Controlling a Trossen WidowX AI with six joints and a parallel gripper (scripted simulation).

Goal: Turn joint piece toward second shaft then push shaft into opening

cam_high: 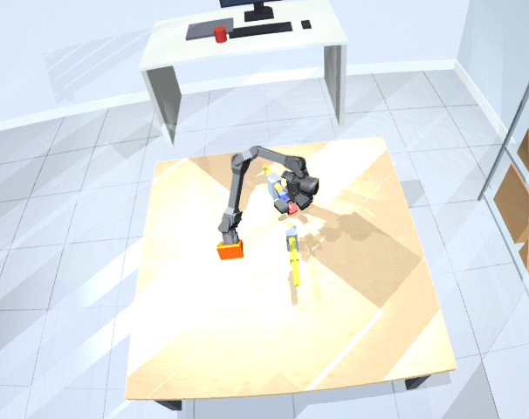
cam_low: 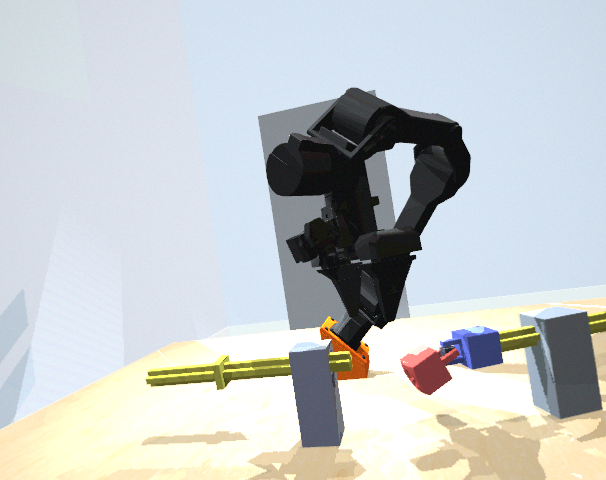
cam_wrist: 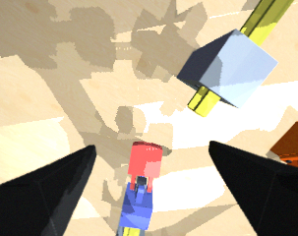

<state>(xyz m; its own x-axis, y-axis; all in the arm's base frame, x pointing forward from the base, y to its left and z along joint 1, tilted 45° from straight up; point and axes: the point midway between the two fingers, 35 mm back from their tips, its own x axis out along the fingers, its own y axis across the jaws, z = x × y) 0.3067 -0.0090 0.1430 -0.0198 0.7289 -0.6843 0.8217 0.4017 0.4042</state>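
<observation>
Right now my gripper tip is 7 cm above the red joint piece, 6 cm to the right of it and 3 cm past it.
</observation>
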